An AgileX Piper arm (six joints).
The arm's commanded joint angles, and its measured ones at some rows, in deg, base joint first. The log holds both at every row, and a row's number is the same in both.
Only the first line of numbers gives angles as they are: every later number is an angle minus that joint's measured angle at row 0.
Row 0, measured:
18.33 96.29 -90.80 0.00 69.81 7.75
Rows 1 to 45, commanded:
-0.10 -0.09 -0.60 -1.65 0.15 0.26
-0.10 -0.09 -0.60 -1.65 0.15 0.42
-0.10 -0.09 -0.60 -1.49 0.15 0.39
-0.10 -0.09 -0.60 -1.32 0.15 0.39
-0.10 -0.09 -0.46 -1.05 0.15 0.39
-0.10 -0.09 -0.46 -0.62 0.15 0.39
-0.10 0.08 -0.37 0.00 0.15 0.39
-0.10 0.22 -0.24 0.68 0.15 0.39
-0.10 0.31 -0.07 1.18 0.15 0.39
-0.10 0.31 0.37 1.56 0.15 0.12
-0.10 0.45 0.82 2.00 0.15 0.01
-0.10 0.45 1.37 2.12 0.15 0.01
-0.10 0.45 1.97 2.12 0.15 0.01
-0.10 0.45 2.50 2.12 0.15 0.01
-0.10 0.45 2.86 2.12 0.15 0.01
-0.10 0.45 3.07 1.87 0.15 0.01
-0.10 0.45 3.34 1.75 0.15 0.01
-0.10 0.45 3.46 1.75 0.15 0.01
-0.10 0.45 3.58 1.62 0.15 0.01
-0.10 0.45 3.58 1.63 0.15 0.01
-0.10 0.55 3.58 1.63 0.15 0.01
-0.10 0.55 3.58 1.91 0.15 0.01
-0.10 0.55 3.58 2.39 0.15 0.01
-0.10 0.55 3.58 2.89 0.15 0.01
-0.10 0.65 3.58 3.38 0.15 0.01
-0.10 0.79 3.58 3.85 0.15 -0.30
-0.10 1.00 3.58 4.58 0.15 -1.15
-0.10 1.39 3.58 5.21 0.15 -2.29
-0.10 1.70 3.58 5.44 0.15 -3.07
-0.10 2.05 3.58 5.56 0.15 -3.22
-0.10 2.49 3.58 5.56 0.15 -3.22
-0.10 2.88 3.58 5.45 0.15 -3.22
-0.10 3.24 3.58 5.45 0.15 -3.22
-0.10 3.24 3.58 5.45 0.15 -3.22
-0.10 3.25 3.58 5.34 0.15 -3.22
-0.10 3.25 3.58 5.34 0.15 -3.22
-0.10 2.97 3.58 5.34 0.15 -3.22
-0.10 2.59 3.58 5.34 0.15 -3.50
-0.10 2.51 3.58 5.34 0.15 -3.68
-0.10 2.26 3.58 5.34 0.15 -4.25
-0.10 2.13 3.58 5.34 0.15 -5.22
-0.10 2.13 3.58 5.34 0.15 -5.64
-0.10 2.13 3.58 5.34 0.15 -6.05
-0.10 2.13 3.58 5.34 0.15 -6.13
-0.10 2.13 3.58 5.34 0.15 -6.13
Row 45, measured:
0.00 0.77 2.40 2.80 -1.99 -4.75
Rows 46 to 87, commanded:
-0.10 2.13 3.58 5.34 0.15 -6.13
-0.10 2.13 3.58 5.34 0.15 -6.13
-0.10 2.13 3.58 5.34 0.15 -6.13
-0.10 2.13 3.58 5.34 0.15 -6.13
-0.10 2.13 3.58 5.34 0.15 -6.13
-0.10 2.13 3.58 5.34 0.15 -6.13
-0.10 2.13 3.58 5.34 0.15 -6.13
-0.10 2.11 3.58 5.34 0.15 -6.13
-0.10 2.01 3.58 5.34 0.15 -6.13
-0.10 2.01 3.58 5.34 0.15 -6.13
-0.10 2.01 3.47 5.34 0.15 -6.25
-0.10 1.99 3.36 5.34 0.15 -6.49
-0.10 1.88 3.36 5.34 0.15 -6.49
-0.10 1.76 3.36 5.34 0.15 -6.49
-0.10 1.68 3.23 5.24 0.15 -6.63
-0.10 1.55 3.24 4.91 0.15 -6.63
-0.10 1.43 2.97 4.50 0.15 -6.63
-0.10 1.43 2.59 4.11 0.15 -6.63
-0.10 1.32 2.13 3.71 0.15 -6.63
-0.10 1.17 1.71 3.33 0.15 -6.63
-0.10 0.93 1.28 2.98 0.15 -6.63
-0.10 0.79 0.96 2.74 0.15 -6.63
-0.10 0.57 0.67 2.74 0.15 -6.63
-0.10 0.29 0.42 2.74 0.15 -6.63
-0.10 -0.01 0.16 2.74 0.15 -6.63
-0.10 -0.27 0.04 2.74 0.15 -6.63
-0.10 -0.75 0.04 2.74 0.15 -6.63
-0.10 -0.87 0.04 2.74 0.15 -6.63
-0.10 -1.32 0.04 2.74 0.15 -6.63
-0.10 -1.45 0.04 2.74 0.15 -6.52
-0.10 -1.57 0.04 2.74 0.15 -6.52
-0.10 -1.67 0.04 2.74 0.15 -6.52
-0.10 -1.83 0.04 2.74 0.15 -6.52
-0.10 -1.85 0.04 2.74 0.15 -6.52
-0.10 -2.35 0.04 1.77 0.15 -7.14
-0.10 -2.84 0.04 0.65 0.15 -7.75
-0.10 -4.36 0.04 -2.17 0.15 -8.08
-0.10 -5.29 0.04 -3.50 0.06 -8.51
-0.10 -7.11 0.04 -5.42 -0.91 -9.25
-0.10 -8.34 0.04 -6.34 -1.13 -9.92
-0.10 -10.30 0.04 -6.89 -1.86 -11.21
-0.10 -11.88 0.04 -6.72 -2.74 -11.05
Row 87, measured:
0.00 -7.21 0.66 -5.12 -0.45 -9.13
